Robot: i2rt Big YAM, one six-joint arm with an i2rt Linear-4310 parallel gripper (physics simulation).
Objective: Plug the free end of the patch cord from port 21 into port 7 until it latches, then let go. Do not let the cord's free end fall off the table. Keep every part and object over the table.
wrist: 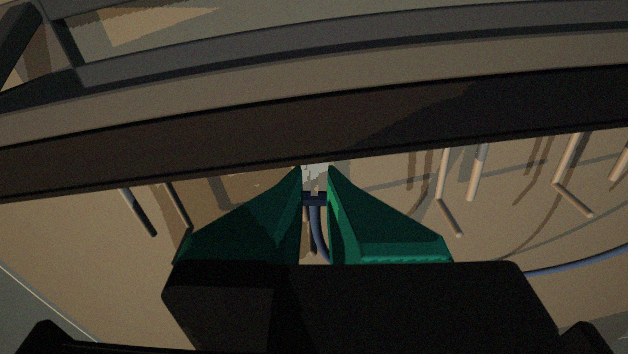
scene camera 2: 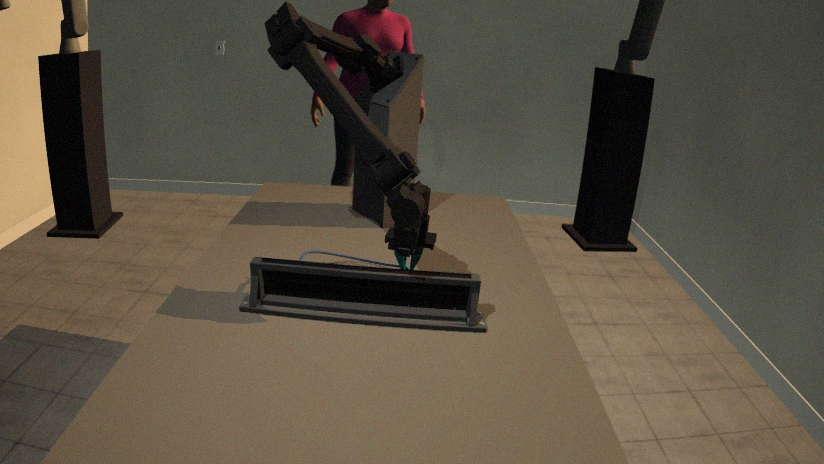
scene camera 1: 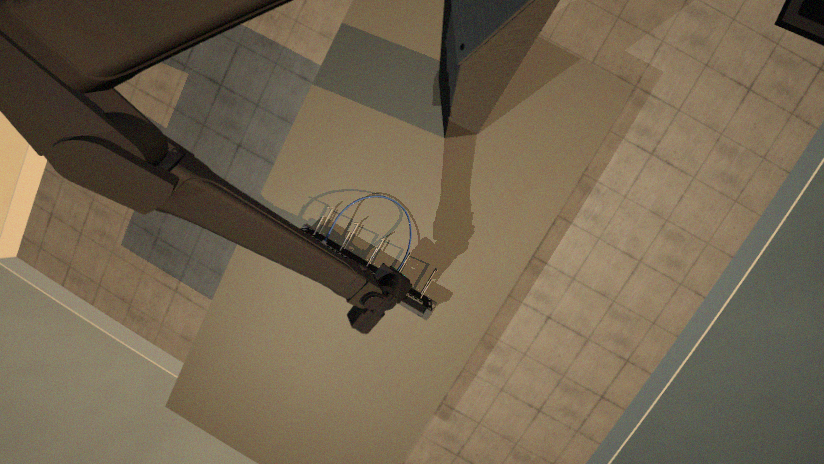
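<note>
My gripper [wrist: 314,176] [scene camera 2: 408,268] has green fingers and is shut on the patch cord's plug [wrist: 314,182], a clear connector with a dark blue rear. In the wrist view the plug's front end meets the lower edge of the dark patch panel [wrist: 250,122] [scene camera 2: 363,291] and is hidden there, so I cannot tell whether it is in a port or which one. The blue cord [scene camera 1: 410,227] [scene camera 2: 345,257] [wrist: 575,265] arcs from the plug round to the panel's other part. In scene camera 1 the arm hides the fingers. Port numbers and port 7 do not show.
Pale wire cable guides [wrist: 442,175] [scene camera 1: 377,250] stick out from the panel on both sides of the fingers. The panel stands in a grey frame [scene camera 2: 475,299] on the table [scene camera 1: 322,368] [scene camera 2: 345,397]. The arm's pedestal [scene camera 2: 369,167] is behind it. A person [scene camera 2: 374,34] stands farther back.
</note>
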